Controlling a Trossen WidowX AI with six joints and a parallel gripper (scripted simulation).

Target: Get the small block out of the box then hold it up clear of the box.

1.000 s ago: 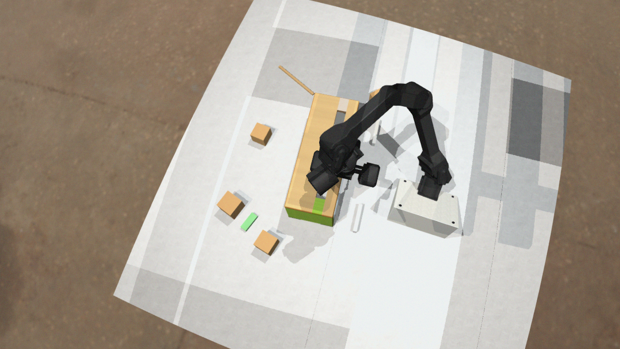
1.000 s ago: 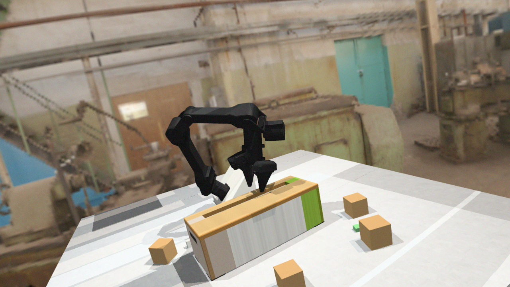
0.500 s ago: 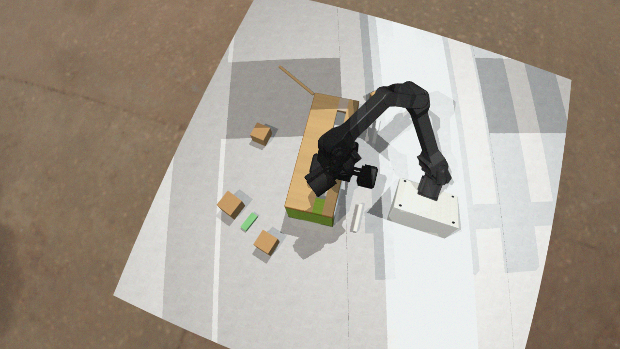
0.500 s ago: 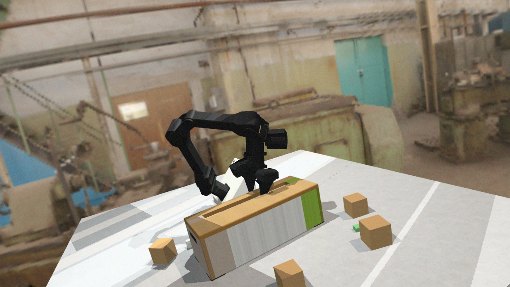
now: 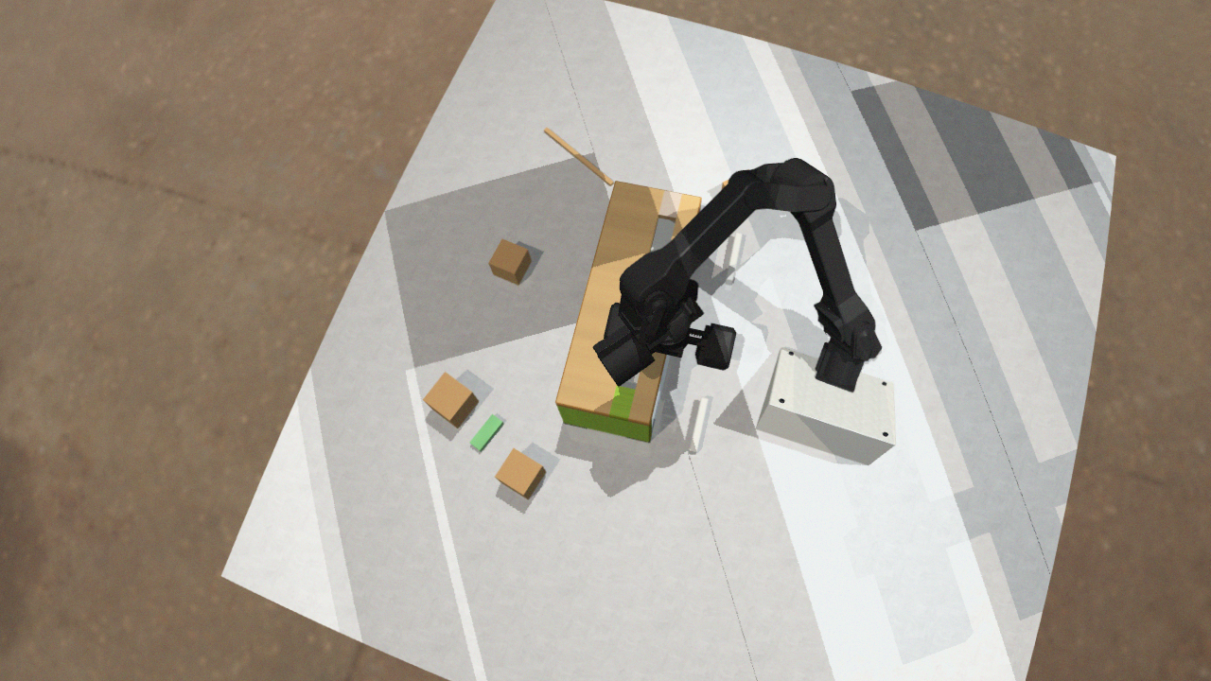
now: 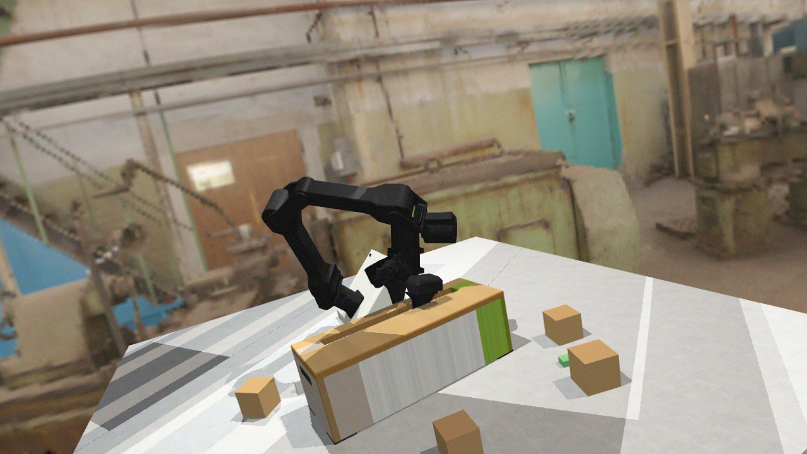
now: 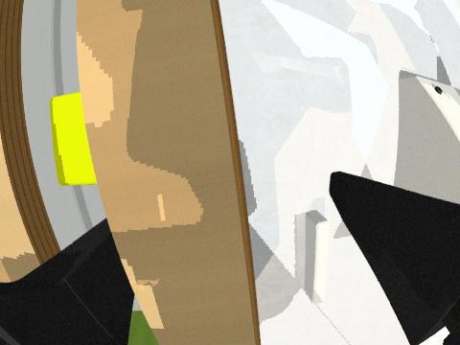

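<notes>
The yellow block lies 5 cm ahead of my gripper tip and 2 cm to the right of it. Also, from my gripper tip: thin wooden stick (30 cm to the right, 30 cm ahead, 8 cm below); then flat green piece (23 cm to the left, 23 cm ahead, 8 cm below); then wooden box (5 cm to the right, 4 cm ahead, 3 cm below).
</notes>
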